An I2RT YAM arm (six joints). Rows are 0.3 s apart.
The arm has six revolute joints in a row. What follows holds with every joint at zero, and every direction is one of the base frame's. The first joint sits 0.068 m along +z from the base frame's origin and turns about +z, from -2.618 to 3.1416 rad. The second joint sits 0.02 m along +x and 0.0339 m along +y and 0.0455 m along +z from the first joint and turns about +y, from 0 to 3.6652 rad. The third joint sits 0.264 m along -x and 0.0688 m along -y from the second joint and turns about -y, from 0 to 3.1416 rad. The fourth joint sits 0.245 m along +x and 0.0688 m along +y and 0.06 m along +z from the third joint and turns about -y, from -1.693 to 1.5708 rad. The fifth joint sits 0.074 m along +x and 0.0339 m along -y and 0.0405 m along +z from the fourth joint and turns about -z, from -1.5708 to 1.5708 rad. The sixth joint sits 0.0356 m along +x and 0.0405 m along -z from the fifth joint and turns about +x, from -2.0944 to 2.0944 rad. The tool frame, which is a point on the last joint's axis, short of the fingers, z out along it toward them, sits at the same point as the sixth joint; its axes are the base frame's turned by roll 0, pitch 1.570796 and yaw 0 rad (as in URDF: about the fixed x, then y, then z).
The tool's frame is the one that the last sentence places.
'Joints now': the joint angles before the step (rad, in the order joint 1, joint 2, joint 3, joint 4, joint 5, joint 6). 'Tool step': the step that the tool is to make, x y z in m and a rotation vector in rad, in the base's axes. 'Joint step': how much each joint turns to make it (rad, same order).
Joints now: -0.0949 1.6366 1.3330 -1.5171 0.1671 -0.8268
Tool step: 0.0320 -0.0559 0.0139 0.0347 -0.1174 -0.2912
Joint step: -0.1826 0.1226 0.2038 0.0152 -0.0764 0.0962
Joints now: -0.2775 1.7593 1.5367 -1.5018 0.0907 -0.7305
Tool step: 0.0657 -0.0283 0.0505 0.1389 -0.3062 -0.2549
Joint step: -0.0461 0.2115 0.4817 -0.0123 -0.2284 0.2028
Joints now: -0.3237 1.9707 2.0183 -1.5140 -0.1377 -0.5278
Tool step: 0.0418 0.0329 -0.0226 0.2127 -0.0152 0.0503
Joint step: 0.0920 0.1417 0.1125 0.0000 -0.2042 0.0616
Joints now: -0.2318 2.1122 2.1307 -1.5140 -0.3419 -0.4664
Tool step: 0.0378 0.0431 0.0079 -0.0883 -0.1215 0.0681
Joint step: 0.1214 0.0999 0.1871 0.0611 0.0734 0.0446
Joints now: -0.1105 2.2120 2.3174 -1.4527 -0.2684 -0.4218
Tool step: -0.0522 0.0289 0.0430 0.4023 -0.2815 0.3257
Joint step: 0.0200 -0.2976 -0.3262 0.1765 -0.4997 -0.1901
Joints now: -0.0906 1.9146 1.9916 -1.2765 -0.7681 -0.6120
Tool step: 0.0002 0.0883 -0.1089 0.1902 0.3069 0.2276
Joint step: 0.2163 0.0901 -0.3071 0.1318 -0.1921 0.0503
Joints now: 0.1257 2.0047 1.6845 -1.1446 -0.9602 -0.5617
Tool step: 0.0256 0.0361 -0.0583 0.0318 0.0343 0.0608
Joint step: 0.0752 0.1719 0.0242 0.1461 -0.0352 0.0325
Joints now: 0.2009 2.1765 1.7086 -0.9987 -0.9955 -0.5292
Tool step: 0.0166 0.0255 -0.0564 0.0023 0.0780 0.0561
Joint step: 0.0475 0.1902 0.0905 0.0125 -0.0201 -0.0138
